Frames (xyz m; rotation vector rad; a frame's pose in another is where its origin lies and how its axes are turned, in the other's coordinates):
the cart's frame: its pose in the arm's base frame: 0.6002 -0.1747 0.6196 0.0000 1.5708 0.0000
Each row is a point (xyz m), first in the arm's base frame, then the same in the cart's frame.
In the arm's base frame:
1: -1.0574 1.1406 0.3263
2: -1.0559 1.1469 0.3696
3: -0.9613 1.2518 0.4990
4: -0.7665 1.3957 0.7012
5: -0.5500 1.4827 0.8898
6: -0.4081 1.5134 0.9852
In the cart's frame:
1: 0.2933 1.3153 -1.6576
2: 0.2500 1.3216 -1.6561
3: 0.1206 1.4265 -1.5615
4: -0.0816 1.5704 -1.3667
5: -0.2702 1.6574 -1.1502
6: -0.3656 1.6881 -1.0083

